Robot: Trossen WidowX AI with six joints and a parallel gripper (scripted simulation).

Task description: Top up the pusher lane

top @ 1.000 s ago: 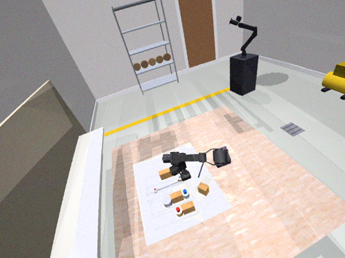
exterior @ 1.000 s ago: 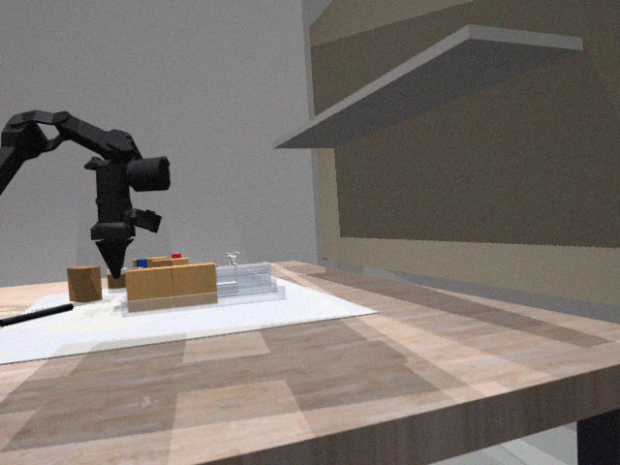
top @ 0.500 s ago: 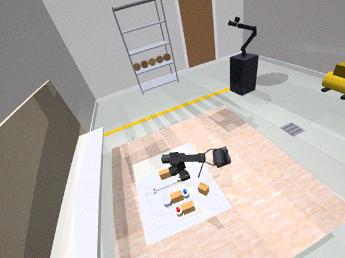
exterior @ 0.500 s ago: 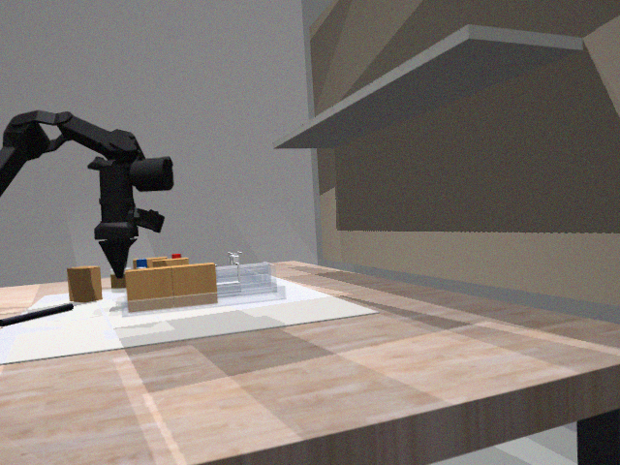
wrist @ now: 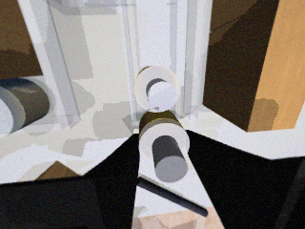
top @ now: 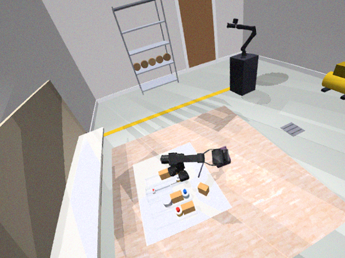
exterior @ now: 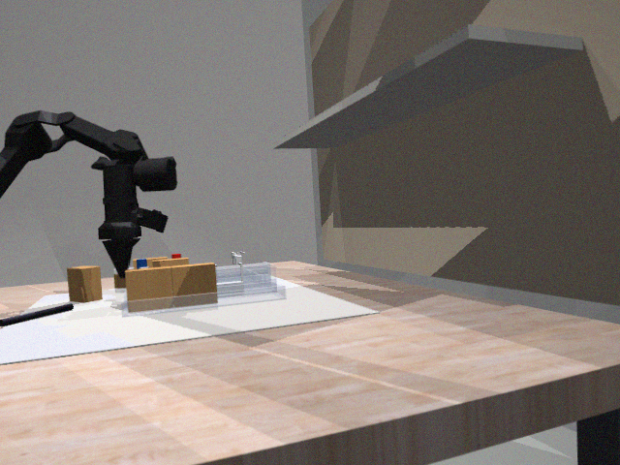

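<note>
My gripper tip is now 170 mm short of the clear sprung lane and 40 mm above it. Round my gripper tip: black rod (150 mm behind, 50 mm below); red part (220 mm ahead, 10 mm to the left, 10 mm above); tan box (70 mm behind, 150 mm to the left, 20 mm below).
</note>
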